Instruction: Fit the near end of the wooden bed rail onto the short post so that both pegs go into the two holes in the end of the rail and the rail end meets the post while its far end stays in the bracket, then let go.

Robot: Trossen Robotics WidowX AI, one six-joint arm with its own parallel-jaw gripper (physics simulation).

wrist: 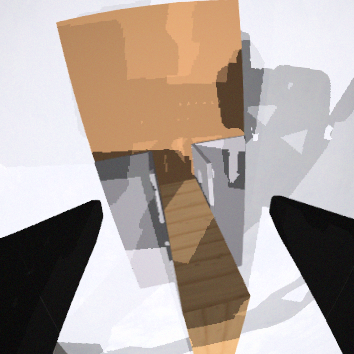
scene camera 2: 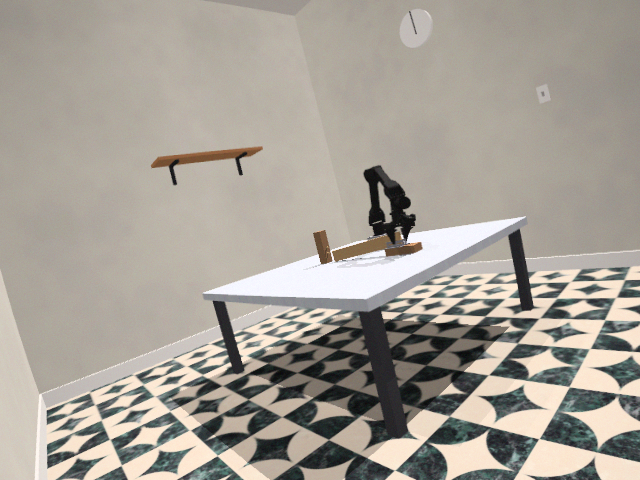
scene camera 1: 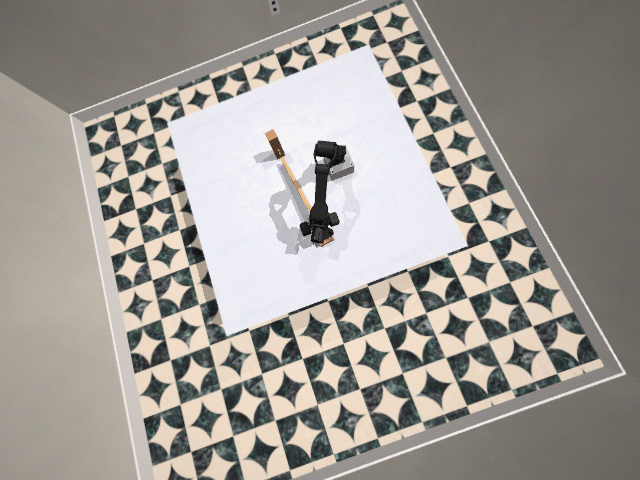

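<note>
The wooden rail slopes: its end by the post is low, and its other end is raised between the grey plates of the bracket. The bracket is at a wooden block. The short post stands upright at the rail's low end, with a thin gap between them in scene camera 2. Small pale marks show on the post; pegs and holes are too small to tell. My gripper is open, its fingers apart on either side of the raised end, touching nothing visible.
The white table carries everything. The arm's grey base stands right of the rail in scene camera 1. A wooden shelf hangs on the wall, away from the table.
</note>
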